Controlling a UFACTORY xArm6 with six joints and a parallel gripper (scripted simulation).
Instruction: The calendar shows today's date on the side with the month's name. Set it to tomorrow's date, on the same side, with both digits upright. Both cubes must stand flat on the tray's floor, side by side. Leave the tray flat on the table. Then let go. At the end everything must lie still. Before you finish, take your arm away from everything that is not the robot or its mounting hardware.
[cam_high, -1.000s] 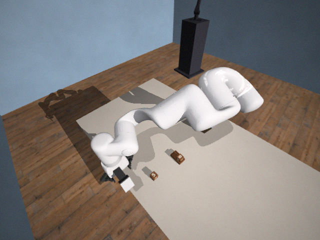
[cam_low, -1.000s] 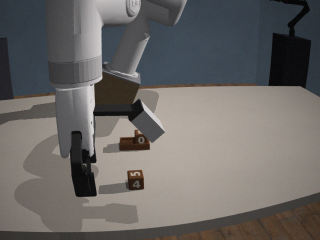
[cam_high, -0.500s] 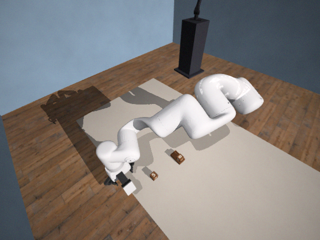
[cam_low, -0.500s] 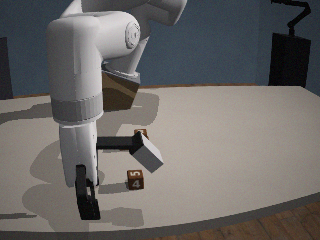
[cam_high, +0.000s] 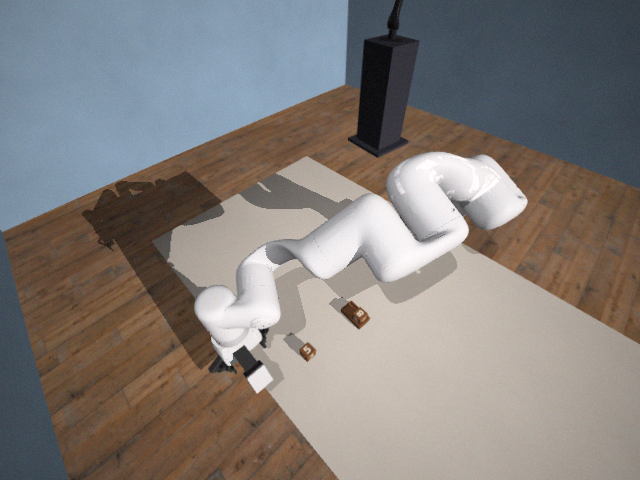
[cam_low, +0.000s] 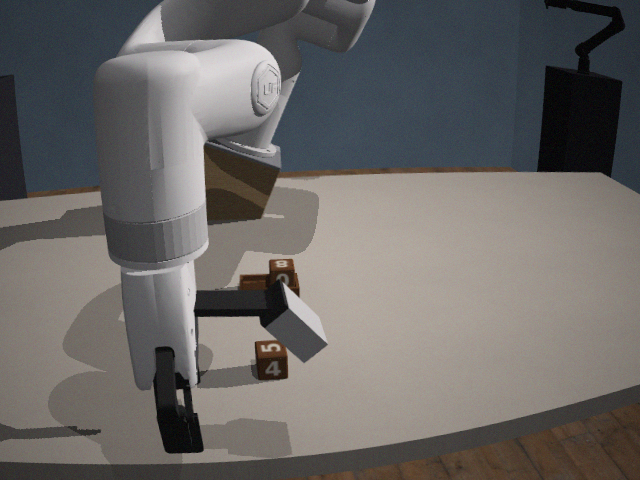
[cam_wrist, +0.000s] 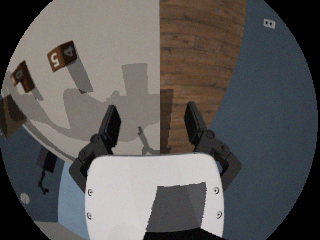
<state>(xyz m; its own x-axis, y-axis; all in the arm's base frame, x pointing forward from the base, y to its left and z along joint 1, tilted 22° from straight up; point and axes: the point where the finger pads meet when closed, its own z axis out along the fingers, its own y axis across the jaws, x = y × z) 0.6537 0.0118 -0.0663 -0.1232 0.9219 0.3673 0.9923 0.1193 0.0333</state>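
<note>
My gripper is now 130 mm past the brown digit cube, 70 mm to the right of it and 40 mm above it. Also, from my hand: brown cube: 310 mm behind, 90 mm to the left, 30 mm below; then brown calendar tray: 310 mm behind, 70 mm to the left, 50 mm below.
</note>
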